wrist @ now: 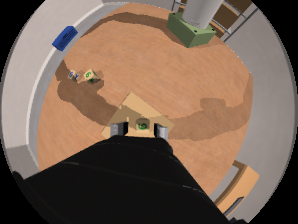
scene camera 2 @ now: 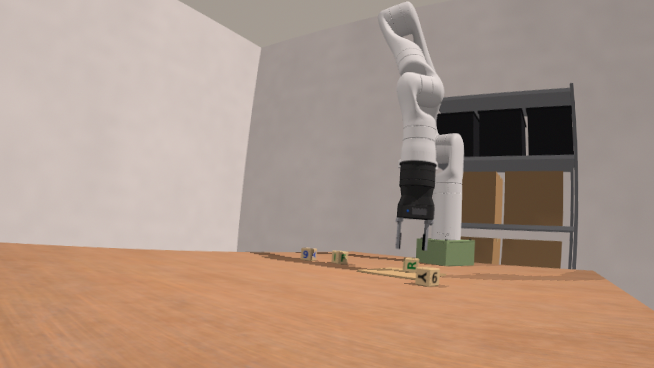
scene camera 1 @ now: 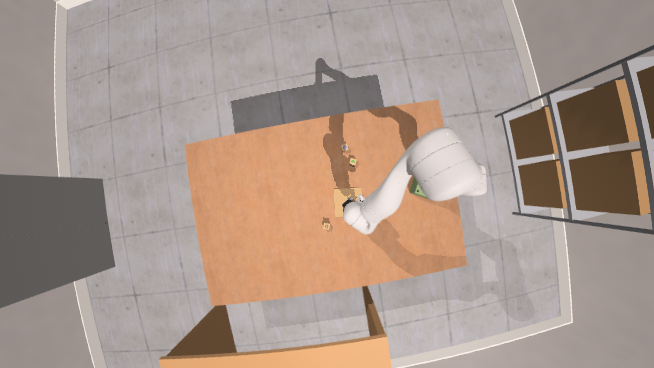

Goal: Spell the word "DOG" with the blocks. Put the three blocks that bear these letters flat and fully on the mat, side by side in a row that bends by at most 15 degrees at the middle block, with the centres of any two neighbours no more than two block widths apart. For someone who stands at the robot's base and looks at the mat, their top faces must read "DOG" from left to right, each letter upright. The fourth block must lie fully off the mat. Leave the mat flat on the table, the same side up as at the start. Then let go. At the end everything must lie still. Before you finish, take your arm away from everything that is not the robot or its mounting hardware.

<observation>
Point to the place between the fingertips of my gripper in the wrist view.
141,128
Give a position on a tan mat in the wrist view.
133,107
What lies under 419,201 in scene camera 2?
My gripper.
</observation>
